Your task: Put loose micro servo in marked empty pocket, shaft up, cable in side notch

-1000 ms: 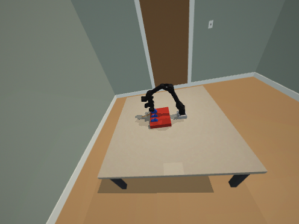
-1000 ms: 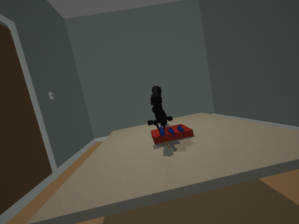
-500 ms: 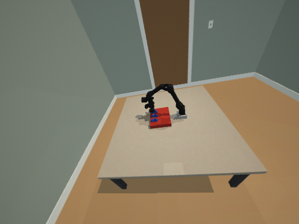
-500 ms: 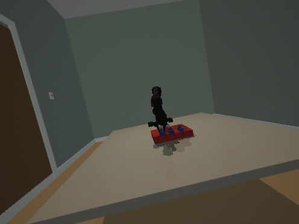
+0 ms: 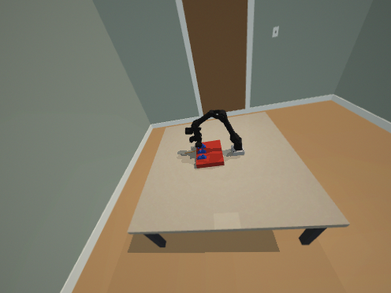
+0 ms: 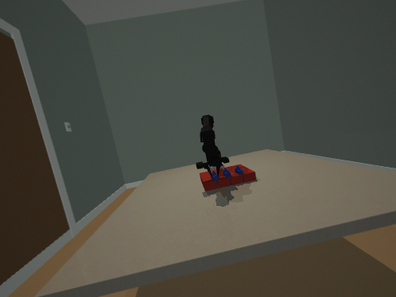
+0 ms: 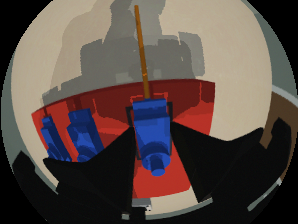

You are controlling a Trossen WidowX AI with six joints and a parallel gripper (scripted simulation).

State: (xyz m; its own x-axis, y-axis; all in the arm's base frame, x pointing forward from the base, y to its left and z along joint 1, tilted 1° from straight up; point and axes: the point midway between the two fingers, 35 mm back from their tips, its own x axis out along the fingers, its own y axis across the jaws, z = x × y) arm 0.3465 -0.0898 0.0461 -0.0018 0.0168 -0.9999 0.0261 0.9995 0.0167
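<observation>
The red deck lies 120 mm behind my gripper tip, 80 mm to the left of it and 30 mm below it.
</observation>
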